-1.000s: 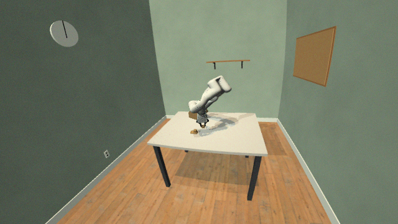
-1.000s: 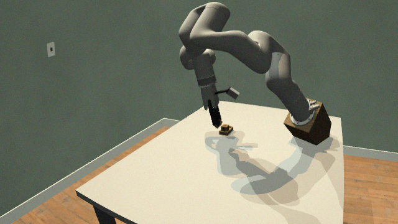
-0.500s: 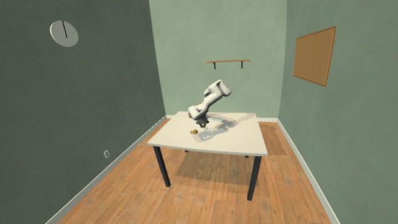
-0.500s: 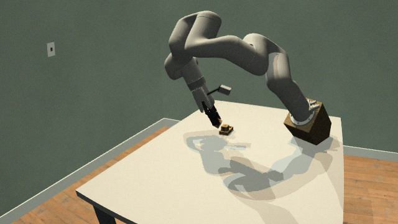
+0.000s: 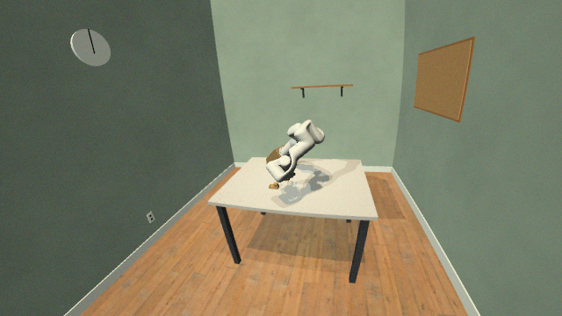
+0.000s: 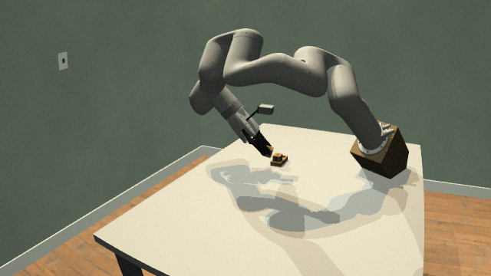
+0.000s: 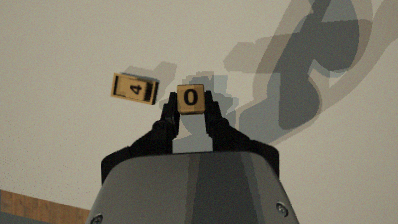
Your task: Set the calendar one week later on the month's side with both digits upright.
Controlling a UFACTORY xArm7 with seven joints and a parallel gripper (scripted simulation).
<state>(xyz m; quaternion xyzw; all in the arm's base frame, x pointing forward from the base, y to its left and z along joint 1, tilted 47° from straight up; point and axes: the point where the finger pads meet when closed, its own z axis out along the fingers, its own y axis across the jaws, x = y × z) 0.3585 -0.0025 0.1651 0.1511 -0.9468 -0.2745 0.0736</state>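
My gripper is now 1 cm past the digit cube and 2 cm above it. Also, from my hand: wooden calendar tray (1 cm behind, 11 cm to the right, 9 cm below).
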